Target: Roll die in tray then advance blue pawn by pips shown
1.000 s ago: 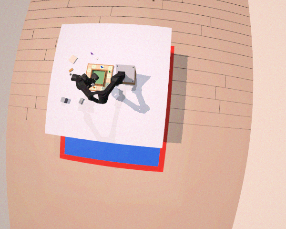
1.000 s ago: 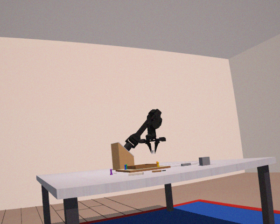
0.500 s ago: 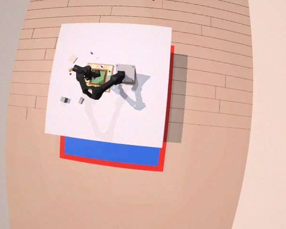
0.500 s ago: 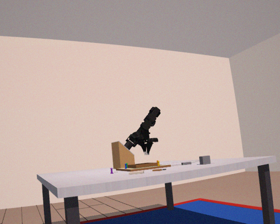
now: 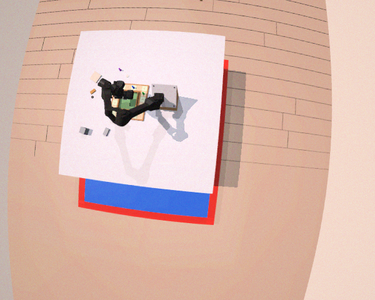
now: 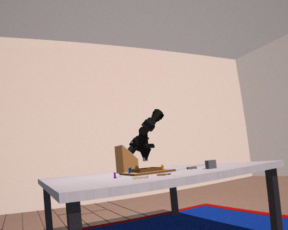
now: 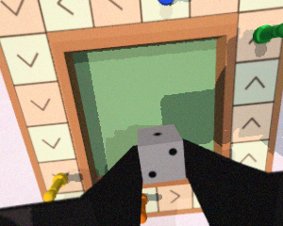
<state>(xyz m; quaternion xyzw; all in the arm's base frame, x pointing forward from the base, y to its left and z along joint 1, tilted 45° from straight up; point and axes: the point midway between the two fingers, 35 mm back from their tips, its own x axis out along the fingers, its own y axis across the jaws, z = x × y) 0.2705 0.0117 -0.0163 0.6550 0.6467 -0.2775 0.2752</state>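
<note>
My gripper tip is 110 mm to the left of the blue pawn, 60 mm above it and 30 mm past it. Round my gripper tip: orange pawn 110 mm to the left, 60 mm below, 30 mm ahead; white die right at my gripper tip; green tray 80 mm below.
</note>
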